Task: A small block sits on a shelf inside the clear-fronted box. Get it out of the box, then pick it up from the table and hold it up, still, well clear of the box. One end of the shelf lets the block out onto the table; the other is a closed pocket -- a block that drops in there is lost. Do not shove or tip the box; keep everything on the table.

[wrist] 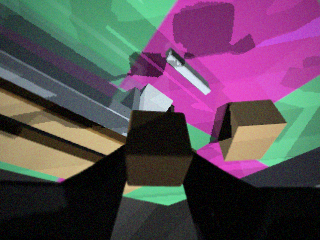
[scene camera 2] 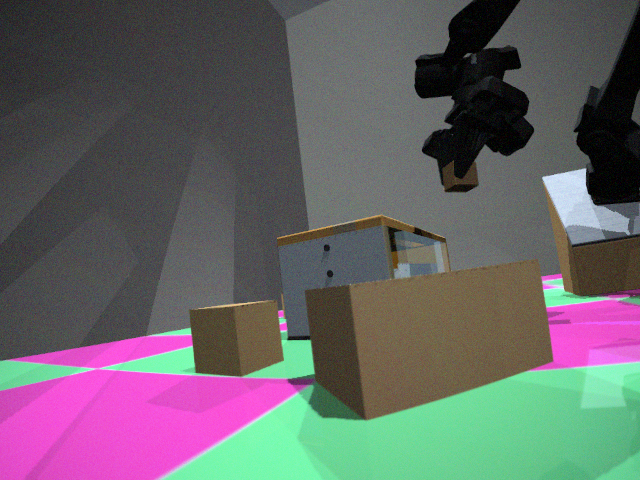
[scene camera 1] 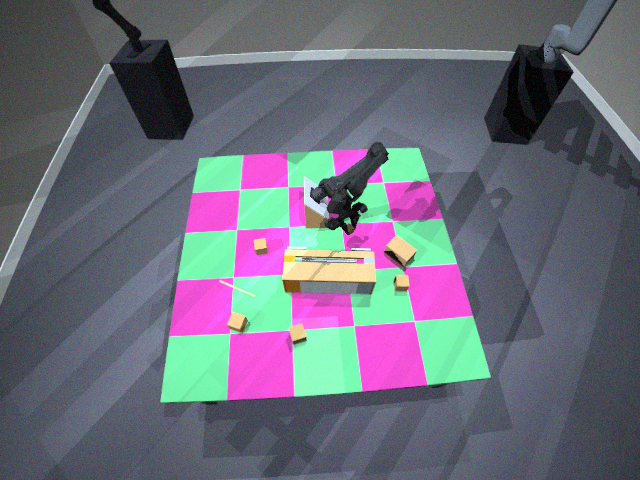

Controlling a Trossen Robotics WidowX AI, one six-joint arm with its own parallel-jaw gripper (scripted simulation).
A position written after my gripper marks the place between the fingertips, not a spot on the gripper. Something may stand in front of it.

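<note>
My gripper (scene camera 2: 451,181) is in view, and in the wrist view I see my gripper (wrist: 155,151) too. I see a clear-fronted box (scene camera 2: 377,248); in the wrist view I find the clear-fronted box (wrist: 72,108), and scene camera 1 gives me the clear-fronted box (scene camera 1: 304,271) as well. There is also a larger tan block (scene camera 2: 381,347), and the wrist view shows me the larger tan block (wrist: 249,128).
</note>
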